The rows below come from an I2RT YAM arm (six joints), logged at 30 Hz.
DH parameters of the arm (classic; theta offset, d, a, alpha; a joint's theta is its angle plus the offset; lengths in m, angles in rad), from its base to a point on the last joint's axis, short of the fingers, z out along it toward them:
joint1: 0 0.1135 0.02 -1.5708
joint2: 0 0 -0.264 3.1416
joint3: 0.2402 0 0.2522 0
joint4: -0.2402 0 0.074 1.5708
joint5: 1.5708 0 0 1.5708
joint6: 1.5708 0.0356 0 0
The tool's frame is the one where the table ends.
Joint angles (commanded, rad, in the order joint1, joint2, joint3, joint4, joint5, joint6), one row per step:
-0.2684, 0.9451, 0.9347, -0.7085, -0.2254, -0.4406
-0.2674, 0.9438, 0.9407, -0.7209, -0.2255, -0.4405
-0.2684, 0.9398, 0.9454, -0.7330, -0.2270, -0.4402
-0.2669, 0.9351, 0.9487, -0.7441, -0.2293, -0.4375
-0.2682, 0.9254, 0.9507, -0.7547, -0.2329, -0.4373
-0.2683, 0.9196, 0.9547, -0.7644, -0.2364, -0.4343
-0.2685, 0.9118, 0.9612, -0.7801, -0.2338, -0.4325
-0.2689, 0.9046, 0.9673, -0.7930, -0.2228, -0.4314
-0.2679, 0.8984, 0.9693, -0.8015, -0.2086, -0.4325
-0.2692, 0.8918, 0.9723, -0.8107, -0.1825, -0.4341
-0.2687, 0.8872, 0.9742, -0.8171, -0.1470, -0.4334
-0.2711, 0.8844, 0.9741, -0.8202, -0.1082, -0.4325
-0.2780, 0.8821, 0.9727, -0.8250, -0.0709, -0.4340
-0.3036, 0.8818, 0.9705, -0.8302, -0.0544, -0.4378
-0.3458, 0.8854, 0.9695, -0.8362, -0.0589, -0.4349
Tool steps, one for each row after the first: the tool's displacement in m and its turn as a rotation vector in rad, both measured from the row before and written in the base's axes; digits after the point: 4 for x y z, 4 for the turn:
-0.0010, 0.0005, 0.0012, 0.0015, 0.0049, 0.0010
-0.0016, 0.0003, 0.0012, 0.0021, 0.0030, -0.0001
-0.0016, 0.0008, 0.0010, 0.0044, 0.0027, 0.0015
-0.0027, 0.0006, 0.0014, 0.0022, -0.0017, 0.0013
-0.0018, 0.0006, 0.0015, 0.0045, -0.0006, 0.0006
-0.0027, 0.0006, 0.0021, 0.0001, 0.0019, -0.0033
-0.0024, 0.0002, 0.0020, -0.0063, 0.0016, -0.0093
-0.0019, 0.0002, 0.0009, -0.0099, 0.0028, -0.0089
-0.0022, -0.0006, 0.0011, -0.0181, 0.0042, -0.0197
-0.0016, -0.0008, 0.0007, -0.0223, 0.0062, -0.0264
-0.0011, -0.0015, 0.0000, -0.0242, 0.0072, -0.0319
-0.0014, -0.0022, -0.0006, -0.0241, 0.0107, -0.0336
-0.0018, -0.0047, -0.0011, -0.0114, 0.0106, -0.0353
-0.0019, -0.0068, -0.0013, 0.0083, 0.0085, -0.0409

